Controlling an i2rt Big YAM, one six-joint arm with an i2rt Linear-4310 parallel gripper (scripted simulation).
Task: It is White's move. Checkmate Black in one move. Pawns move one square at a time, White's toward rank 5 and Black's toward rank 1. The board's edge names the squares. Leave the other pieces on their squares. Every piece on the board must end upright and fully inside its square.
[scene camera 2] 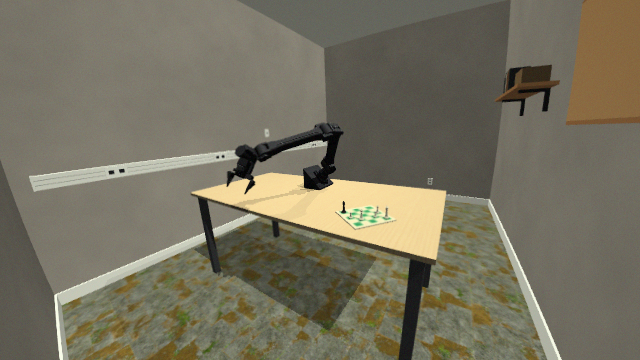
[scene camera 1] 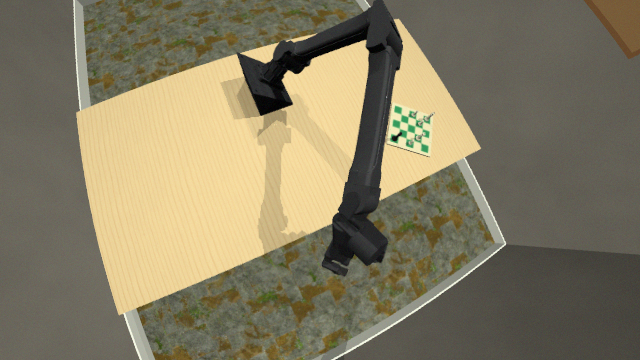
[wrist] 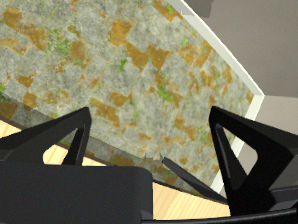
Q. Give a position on a chessboard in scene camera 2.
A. At 369, 220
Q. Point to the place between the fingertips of my gripper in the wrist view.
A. At 150, 113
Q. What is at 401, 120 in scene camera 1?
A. A chessboard.
